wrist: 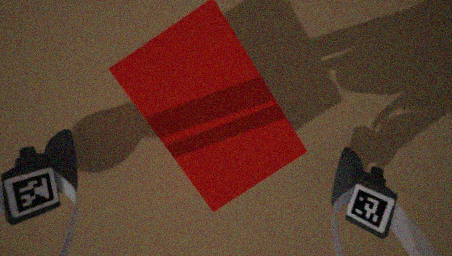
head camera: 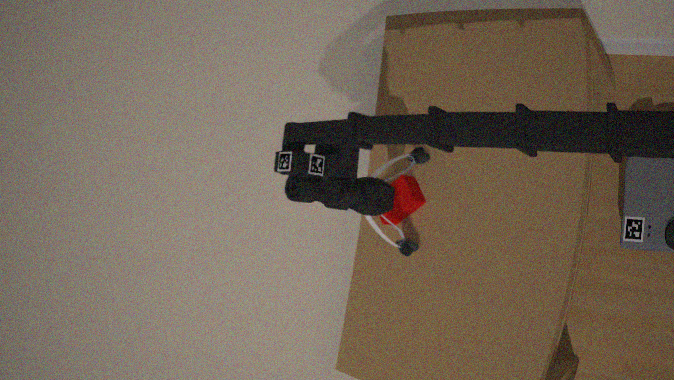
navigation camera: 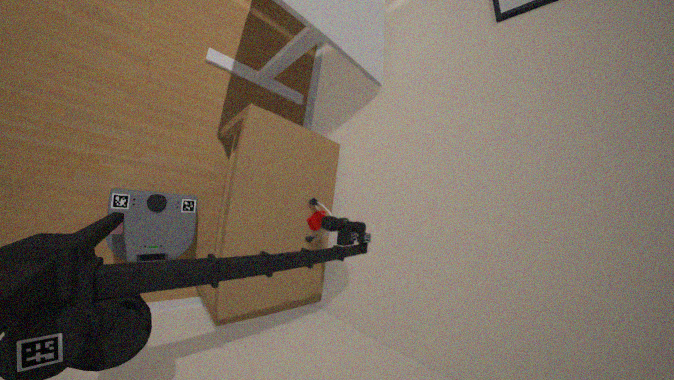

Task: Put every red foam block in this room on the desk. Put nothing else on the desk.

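Seen in the pictures: gripper, fingertip midpoint: (head camera: pixel 419 202) (navigation camera: pixel 309 219); robot's base, origin of the base link: (navigation camera: pixel 157 201).
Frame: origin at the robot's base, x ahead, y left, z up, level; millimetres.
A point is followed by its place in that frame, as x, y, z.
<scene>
A red foam block (head camera: pixel 407 197) {-30, -631, 495} (navigation camera: pixel 316 220) {-22, -642, 495} (wrist: pixel 200 100) rests on the top of a low brown wooden cabinet (head camera: pixel 475 275) {112, -468, 450} (navigation camera: pixel 280 165) {217, -442, 450} (wrist: pixel 125 220), near its wall side. In the wrist view it is turned at an angle, with shadow bands across it. My gripper (head camera: pixel 414 201) {-23, -631, 450} (navigation camera: pixel 312 220) {-23, -631, 450} (wrist: pixel 211 159) {-23, -631, 450} is open, its fingertips wide apart on either side of the block, with gaps to both. The wrist hides part of the block in the head view. A pale grey-white tabletop with legs (navigation camera: pixel 350 40), which looks like the desk, stands beyond the cabinet in the navigation view.
My extended arm (head camera: pixel 480 130) {-100, -304, 794} (navigation camera: pixel 240 270) {-106, -169, 796} reaches across the cabinet. My grey base (head camera: pixel 650 190) {-98, -88, 160} (navigation camera: pixel 160 230) {-118, -24, 160} stands on the wooden floor beside the cabinet. A pale wall runs along the cabinet's far side, with a dark picture frame (navigation camera: pixel 525 9) {864, -857, 1366} on it. The desk's legs and foot bar (navigation camera: pixel 280 86) reach near the cabinet's end.
</scene>
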